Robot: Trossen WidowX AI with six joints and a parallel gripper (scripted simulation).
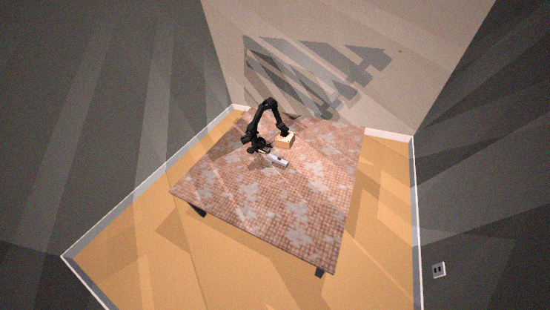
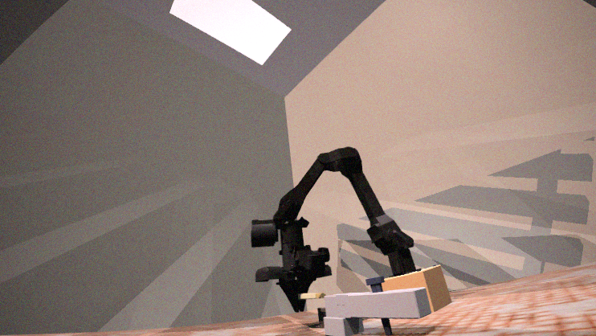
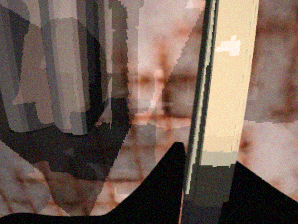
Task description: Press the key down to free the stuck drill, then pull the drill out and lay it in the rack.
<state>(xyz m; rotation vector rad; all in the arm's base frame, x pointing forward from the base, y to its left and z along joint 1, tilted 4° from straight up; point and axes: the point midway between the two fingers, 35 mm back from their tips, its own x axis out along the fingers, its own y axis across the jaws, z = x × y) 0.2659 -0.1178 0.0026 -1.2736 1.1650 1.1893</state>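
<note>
The drill is 40 mm to the left of my gripper tip and 30 mm above it. Also, from my gripper tip: dark key: 230 mm to the left, 10 mm above; dark block: 70 mm behind, 40 mm to the left, 20 mm below; grey block: 210 mm to the left.
</note>
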